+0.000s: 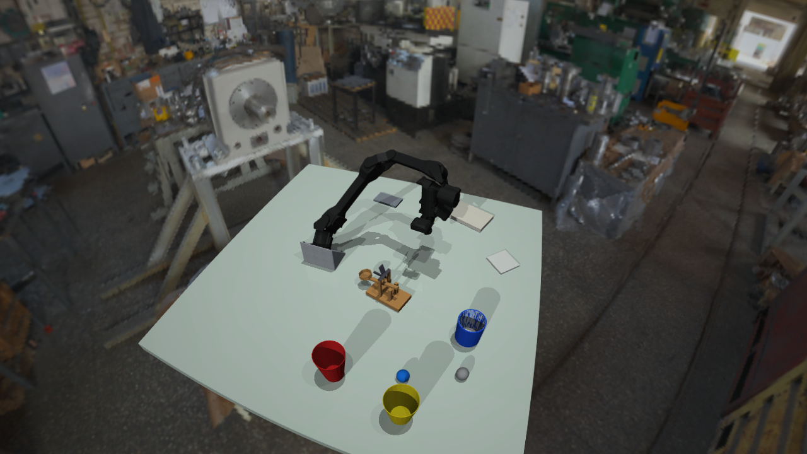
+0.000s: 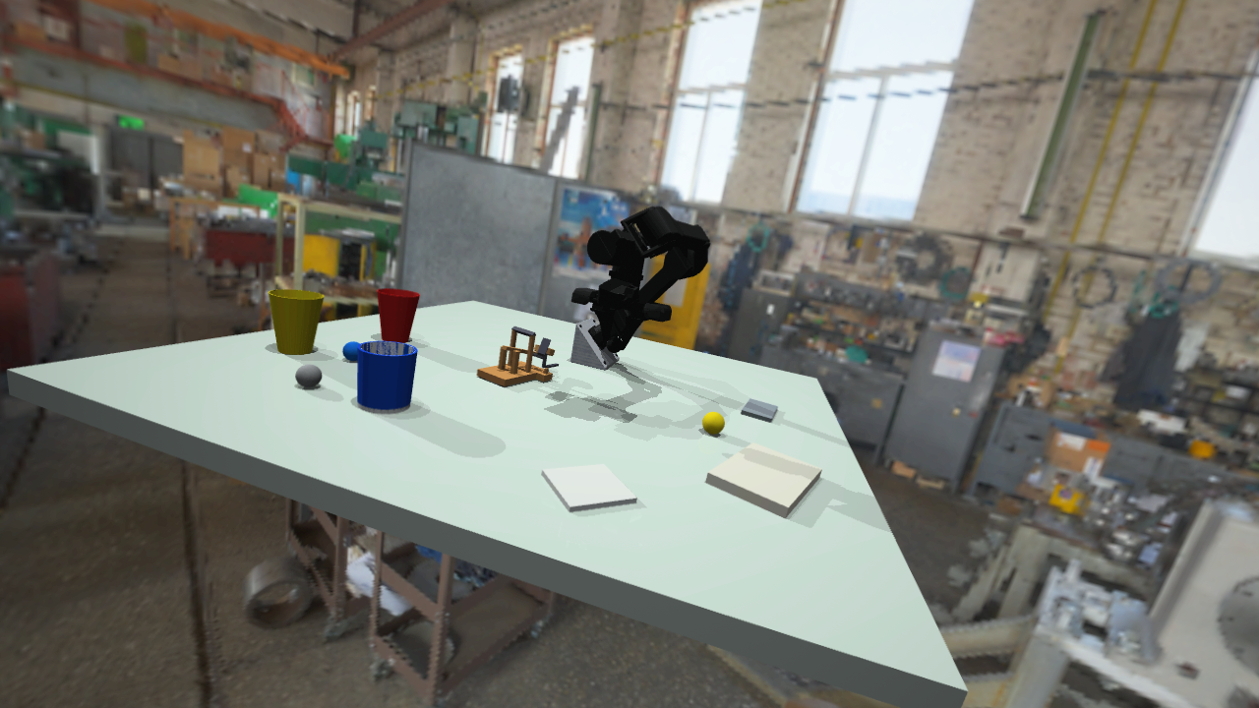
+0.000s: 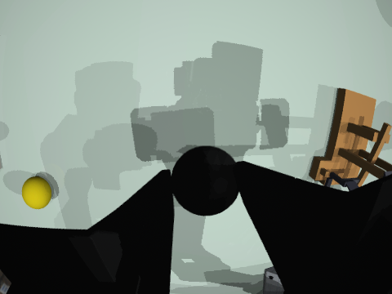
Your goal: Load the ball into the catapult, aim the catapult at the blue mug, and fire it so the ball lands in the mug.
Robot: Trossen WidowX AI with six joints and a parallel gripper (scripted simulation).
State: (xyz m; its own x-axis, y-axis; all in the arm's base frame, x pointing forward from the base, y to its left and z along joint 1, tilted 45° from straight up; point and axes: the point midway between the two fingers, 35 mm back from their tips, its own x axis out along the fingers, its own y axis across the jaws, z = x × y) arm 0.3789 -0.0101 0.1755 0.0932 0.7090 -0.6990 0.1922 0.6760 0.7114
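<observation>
Now: gripper tip 200 mm to the left of the catapult, 120 mm past it and 80 mm above it. The rest, counted from my gripper tip: yellow ball 220 mm to the left, 110 mm below, 20 mm behind; then blue mug 340 mm to the right, 210 mm ahead, 100 mm below; then black ball 10 mm above.
</observation>
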